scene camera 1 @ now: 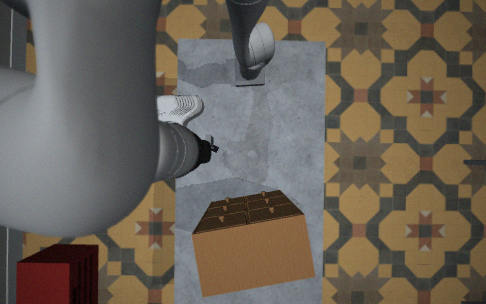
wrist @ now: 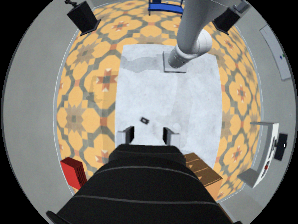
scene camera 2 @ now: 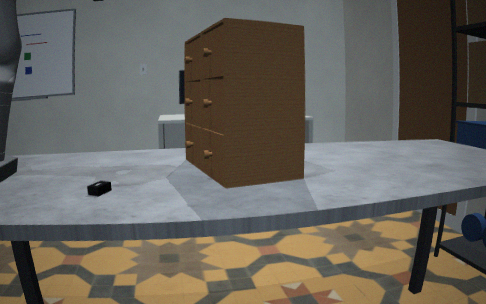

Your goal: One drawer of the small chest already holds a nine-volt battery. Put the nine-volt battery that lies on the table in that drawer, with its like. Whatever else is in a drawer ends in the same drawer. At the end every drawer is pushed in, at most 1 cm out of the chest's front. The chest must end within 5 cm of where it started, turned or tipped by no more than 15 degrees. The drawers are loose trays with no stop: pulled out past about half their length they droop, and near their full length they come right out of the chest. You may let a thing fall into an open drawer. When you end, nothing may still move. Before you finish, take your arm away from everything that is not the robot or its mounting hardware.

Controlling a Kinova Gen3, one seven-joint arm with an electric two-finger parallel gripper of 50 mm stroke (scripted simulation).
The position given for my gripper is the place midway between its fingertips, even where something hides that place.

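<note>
There is a brown chest [scene camera 2: 263, 75], which I also find at [scene camera 1: 270, 252] in the other view of the chest. My own gripper [wrist: 148, 132] is here to be seen too.
</note>
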